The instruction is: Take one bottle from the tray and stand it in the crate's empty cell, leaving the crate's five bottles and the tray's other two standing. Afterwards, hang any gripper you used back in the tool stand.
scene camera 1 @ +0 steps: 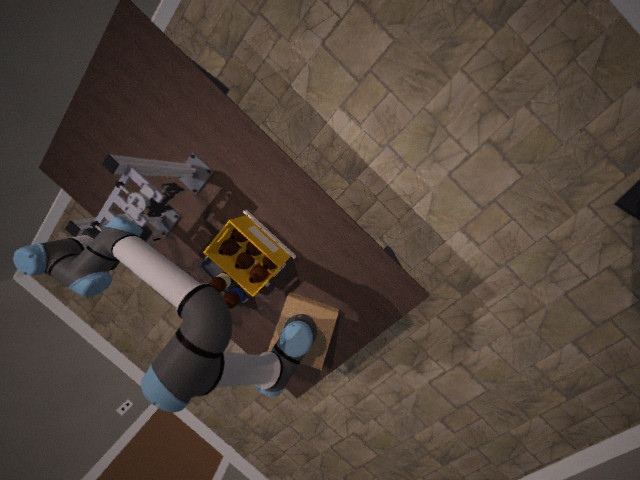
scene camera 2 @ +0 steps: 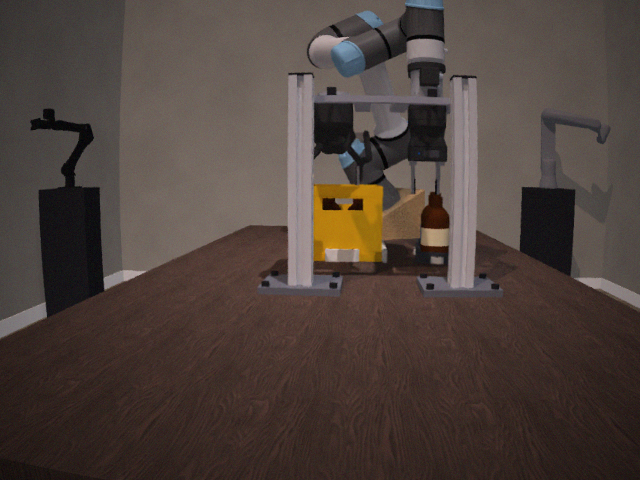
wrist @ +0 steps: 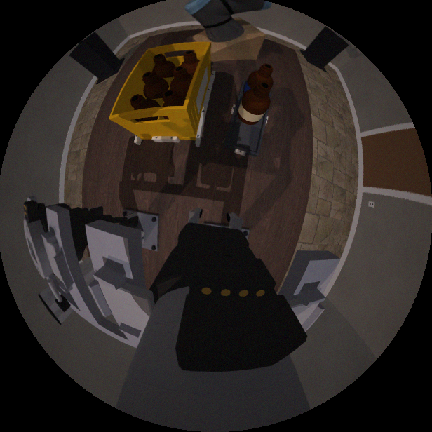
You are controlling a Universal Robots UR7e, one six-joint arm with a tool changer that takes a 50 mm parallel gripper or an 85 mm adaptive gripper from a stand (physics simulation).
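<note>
A tool stand (wrist: 115,250) and a cream-label bottle (scene camera 2: 435,220) are part of the robot's scene, together with a black adaptive gripper (scene camera 2: 333,122).
</note>
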